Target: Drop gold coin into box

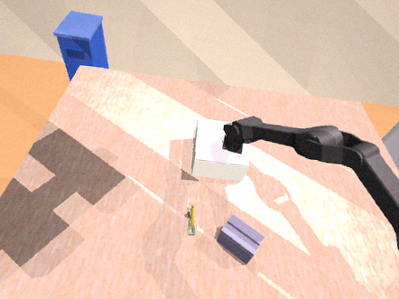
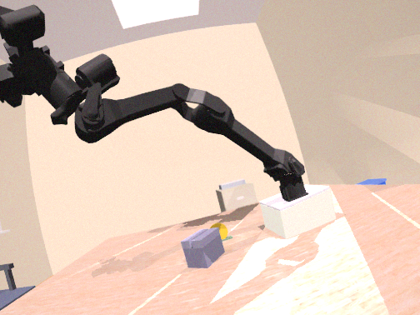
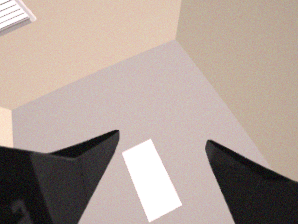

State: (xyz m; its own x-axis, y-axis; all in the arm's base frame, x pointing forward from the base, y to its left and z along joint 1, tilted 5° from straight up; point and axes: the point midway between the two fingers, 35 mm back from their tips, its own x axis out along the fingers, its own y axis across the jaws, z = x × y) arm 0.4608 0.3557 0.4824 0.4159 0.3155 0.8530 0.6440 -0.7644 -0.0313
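Right now my gripper tip is 520 mm above the gold coin, 470 mm to the left of it and 260 mm past it.
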